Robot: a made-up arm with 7 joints.
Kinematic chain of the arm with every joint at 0, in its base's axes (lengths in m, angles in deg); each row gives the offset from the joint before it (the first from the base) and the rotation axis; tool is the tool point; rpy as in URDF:
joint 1: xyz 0 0 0.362 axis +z
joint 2: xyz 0 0 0 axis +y
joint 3: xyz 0 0 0.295 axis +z
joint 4: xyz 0.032 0 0 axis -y
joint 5: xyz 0.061 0 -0.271 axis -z
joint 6: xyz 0 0 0 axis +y
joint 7: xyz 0.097 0 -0.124 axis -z
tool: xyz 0 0 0 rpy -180 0 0
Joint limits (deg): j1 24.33..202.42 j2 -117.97..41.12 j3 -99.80..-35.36 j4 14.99..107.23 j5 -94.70..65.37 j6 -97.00..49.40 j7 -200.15..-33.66
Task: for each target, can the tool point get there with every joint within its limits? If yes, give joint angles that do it. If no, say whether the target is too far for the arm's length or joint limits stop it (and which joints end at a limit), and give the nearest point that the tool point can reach.
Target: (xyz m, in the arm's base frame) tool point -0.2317 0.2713 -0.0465
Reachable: no: joint limits stop it (at a limit: joint 2, joint 3) | nearest point -0.1982 0.2320 0.1656 | short by 0.218 m
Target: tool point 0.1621 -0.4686 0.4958
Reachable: yes | joints 64.75 -91.24 -60.24 61.72 18.20 -51.71 -144.56
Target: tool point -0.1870 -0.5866 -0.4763
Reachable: no: too far | nearest point -0.1496 -0.4692 -0.0340 | short by 0.459 m
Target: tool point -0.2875 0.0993 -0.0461
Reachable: no: joint limits stop it (at a limit: joint 2, joint 3) | nearest point -0.2561 0.0884 0.1586 | short by 0.207 m
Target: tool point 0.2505 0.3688 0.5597
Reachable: yes | joints 170.95 -88.42 -62.69 55.62 8.90 2.43 -122.75
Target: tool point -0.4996 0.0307 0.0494
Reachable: no: joint limits stop it (at a limit: joint 1, joint 2, joint 3) | nearest point -0.4132 0.0357 0.2087 | short by 0.181 m
